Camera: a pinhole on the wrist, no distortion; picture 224 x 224 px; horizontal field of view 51.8 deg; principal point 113.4 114.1 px. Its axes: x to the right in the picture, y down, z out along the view. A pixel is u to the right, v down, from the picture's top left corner.
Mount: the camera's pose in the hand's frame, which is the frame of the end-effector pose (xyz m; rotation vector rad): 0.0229 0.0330 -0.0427 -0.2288 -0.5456 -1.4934
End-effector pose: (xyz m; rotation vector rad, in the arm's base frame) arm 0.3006 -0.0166 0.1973 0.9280 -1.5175 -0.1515
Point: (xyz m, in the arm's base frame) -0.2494 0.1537 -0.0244
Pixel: 141.0 18.9
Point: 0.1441 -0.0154 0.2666
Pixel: 124.9 178.1
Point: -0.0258 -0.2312 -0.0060
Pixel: outside the picture
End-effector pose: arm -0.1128 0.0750 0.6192 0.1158 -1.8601 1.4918
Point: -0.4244 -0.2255 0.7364
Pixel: outside the picture
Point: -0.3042 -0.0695 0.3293
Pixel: 60.8 94.4
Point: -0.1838 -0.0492 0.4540
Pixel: 123.3 48.3
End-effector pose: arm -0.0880 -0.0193 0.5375 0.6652 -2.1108 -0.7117
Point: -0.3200 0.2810 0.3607
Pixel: 165.9 61.8
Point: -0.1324 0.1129 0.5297
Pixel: 114.2 19.5
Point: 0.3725 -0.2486 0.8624
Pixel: behind the camera
